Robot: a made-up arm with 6 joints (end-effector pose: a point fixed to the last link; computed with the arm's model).
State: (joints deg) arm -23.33 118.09 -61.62 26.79 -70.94 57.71
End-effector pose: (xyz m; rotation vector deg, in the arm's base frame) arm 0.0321 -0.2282 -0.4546 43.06 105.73 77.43
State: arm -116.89 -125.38 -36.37 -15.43 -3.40 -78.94
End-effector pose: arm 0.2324 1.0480 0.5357 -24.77 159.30 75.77
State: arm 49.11 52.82 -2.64 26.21 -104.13 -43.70
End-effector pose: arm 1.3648 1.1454 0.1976 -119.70 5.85 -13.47
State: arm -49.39 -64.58 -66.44 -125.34 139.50 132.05
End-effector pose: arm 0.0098 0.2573 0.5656 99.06 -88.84 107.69
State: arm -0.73 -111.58 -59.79 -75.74 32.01 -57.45
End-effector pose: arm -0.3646 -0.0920 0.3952 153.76 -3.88 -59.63
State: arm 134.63 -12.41 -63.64 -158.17 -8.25 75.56
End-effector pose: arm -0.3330 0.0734 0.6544 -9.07 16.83 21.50
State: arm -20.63 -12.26 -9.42 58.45 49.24 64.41
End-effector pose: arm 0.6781 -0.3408 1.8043 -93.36 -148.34 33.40
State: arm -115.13 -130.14 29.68 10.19 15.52 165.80
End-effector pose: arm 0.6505 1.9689 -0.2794 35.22 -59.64 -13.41
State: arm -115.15 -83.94 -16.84 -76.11 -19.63 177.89
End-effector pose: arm 0.2712 0.6292 1.2525 165.78 13.83 -12.41
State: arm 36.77 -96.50 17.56 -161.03 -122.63 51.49
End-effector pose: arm -1.5026 -0.8322 1.0674 -72.41 62.68 -132.90
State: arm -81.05 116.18 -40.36 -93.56 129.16 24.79
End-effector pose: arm 0.0985 -0.1694 -0.5060 -156.68 34.10 -41.98
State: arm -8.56 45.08 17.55 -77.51 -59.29 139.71
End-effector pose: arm 1.7557 -0.2644 0.4723 0.16 -74.19 15.20
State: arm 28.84 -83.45 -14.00 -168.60 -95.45 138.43
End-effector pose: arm -0.9279 -0.2185 1.3567 -121.95 86.97 -13.03
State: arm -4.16 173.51 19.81 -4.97 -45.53 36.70
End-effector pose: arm -0.8235 -0.1602 -1.5359 -30.19 99.73 32.85
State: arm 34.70 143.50 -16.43 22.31 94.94 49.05
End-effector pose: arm 0.0543 -0.2290 -1.2516 -12.32 -42.26 32.77
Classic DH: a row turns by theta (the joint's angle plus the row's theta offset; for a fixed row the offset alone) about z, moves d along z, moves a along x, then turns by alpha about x. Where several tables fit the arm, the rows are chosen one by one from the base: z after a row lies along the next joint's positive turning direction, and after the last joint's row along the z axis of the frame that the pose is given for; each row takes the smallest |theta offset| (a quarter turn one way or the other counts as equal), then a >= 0, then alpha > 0; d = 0 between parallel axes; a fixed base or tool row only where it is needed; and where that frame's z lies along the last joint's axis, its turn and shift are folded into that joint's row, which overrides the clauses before.
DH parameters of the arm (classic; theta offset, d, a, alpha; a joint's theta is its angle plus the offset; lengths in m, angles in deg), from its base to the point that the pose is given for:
base (fixed): 25.77 0 0.0322 0
joint 1: -25.77 0.246 -0.004 -90
joint 2: 89.7 0 -1.337 180
joint 3: -0.3 0 0.008 90
joint 4: 0 -1.043 0.015 -90
joint 5: 0 0.264 -0.027 90
joint 6: -30.63 -0.0493 -0.0175 46.34
tool (fixed): 171.18 0.0352 0 0

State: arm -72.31 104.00 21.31 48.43 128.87 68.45
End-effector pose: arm 0.3539 -1.5416 -1.0499 -89.38 -131.30 -38.79
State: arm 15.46 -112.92 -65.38 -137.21 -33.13 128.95
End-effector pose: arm -0.4100 0.1038 0.3978 67.16 -116.78 -32.65
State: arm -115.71 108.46 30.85 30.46 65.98 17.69
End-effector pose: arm -0.8492 -1.3598 -1.1250 -86.54 -39.00 -113.17
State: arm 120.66 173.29 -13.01 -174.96 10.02 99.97
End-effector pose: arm 0.2820 -0.8792 -0.9367 -137.14 -61.59 -10.57
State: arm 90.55 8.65 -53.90 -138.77 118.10 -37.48
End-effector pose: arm -0.1924 0.5020 0.6194 20.74 -63.74 -138.44
